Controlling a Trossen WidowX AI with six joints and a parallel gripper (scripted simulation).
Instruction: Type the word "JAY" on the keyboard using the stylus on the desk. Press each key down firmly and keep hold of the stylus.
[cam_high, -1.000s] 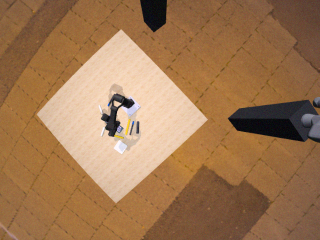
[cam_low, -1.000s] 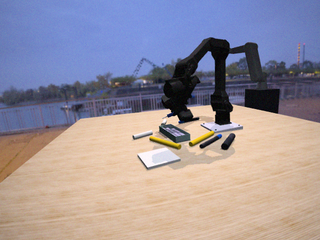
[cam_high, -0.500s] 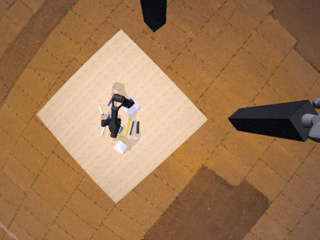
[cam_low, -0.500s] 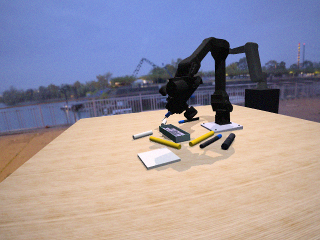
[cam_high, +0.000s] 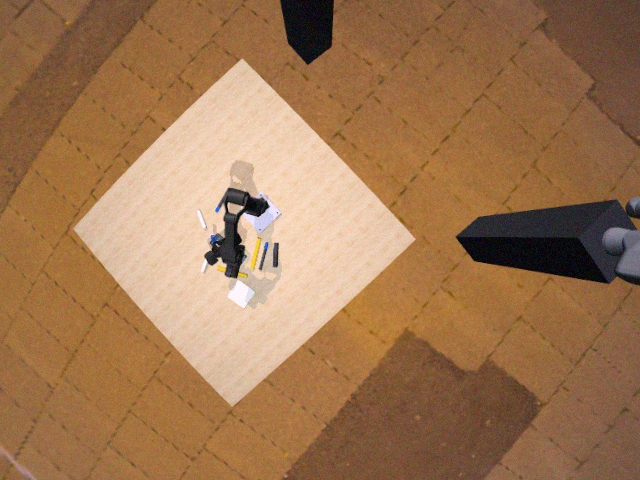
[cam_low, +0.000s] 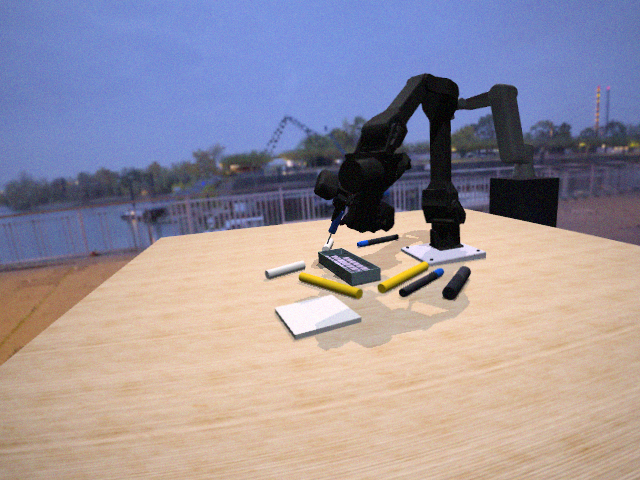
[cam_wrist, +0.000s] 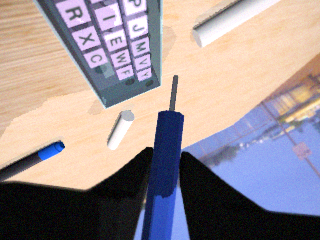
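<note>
Right now the grey stylus tip is 4 cm below my gripper tip, 2 cm to the left of it and 2 cm ahead of it. Round my gripper tip: white flat pad 26 cm to the left, 10 cm below, 9 cm ahead; blue stylus 1 cm to the left, 1 cm below, 1 cm ahead; black cylinder 22 cm to the left, 18 cm behind, 9 cm below.
</note>
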